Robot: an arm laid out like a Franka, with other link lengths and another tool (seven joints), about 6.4 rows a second.
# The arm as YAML. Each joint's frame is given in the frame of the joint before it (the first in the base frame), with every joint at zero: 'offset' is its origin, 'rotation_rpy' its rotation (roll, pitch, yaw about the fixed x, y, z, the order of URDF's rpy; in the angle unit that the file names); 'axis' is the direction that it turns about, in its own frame. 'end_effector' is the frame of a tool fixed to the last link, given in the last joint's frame.
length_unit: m
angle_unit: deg
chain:
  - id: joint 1
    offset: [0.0, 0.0, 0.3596]
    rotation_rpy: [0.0, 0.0, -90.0]
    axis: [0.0, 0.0, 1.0]
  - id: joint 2
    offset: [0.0, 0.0, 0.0]
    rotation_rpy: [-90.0, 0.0, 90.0]
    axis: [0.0, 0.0, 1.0]
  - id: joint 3
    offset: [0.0, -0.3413, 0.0]
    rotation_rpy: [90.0, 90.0, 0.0]
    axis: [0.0, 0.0, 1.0]
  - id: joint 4
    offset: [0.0, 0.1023, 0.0]
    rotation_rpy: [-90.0, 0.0, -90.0]
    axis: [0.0, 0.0, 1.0]
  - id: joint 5
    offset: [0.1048, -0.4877, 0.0]
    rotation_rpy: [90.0, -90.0, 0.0]
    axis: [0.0, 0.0, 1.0]
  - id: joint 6
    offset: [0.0, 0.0, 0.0]
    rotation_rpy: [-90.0, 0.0, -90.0]
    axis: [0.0, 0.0, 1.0]
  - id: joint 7
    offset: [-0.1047, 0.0, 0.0]
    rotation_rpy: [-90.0, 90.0, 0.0]
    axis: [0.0, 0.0, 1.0]
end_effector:
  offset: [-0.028, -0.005, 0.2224]
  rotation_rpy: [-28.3, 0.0, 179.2]
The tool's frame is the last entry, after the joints.
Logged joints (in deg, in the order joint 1, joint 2, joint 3, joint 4, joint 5, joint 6, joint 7), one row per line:
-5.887, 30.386, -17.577, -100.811, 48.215, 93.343, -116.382
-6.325, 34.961, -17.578, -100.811, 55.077, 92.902, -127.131
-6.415, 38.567, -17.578, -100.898, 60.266, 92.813, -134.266
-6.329, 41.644, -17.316, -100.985, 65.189, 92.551, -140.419
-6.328, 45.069, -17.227, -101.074, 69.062, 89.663, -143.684
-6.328, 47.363, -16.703, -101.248, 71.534, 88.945, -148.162
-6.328, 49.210, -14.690, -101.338, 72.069, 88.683, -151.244
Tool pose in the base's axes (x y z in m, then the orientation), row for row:
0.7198, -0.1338, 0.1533, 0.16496, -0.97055, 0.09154, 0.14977
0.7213, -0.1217, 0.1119, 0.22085, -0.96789, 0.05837, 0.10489
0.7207, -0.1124, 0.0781, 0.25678, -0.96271, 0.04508, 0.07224
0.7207, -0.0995, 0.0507, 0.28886, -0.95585, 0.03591, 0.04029
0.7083, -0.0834, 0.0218, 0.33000, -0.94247, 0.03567, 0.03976
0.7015, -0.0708, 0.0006, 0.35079, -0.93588, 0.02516, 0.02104
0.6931, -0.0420, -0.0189, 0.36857, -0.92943, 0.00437, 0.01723
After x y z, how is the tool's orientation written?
As a quaternion, w x y z.
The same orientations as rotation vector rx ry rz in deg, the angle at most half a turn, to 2 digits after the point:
-158.44, 14.94, 24.45
-153.31, 9.25, 16.61
-149.66, 7.01, 11.23
-146.19, 5.49, 6.16
-141.24, 5.35, 5.96
-138.84, 3.73, 3.12
-136.72, 0.64, 2.53

